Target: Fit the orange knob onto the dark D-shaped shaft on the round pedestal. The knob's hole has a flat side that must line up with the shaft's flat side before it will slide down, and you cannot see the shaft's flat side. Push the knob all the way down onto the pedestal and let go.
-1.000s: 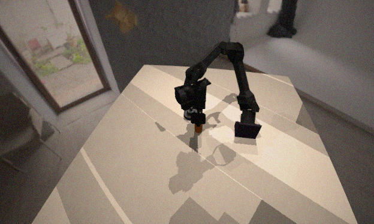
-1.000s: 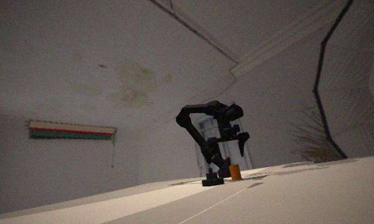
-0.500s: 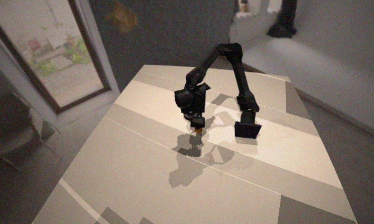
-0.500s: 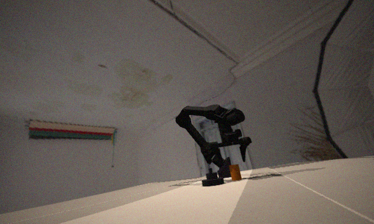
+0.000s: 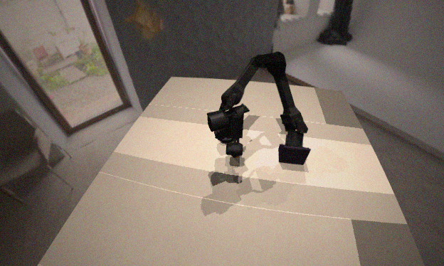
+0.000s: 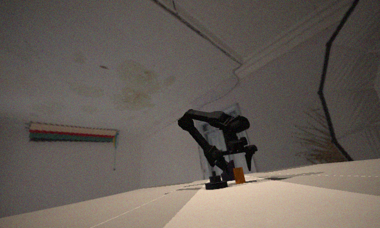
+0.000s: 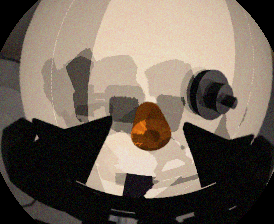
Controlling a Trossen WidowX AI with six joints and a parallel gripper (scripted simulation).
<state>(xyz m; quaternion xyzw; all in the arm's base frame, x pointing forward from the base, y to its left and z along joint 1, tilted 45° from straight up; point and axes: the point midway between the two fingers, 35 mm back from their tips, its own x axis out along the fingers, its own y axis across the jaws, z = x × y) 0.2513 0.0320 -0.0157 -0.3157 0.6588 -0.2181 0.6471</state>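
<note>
The orange knob is 10 mm below my gripper tip. From my gripper tip the other things lie so: round dark pedestal 100 mm to the right, 60 mm ahead, 10 mm below.
</note>
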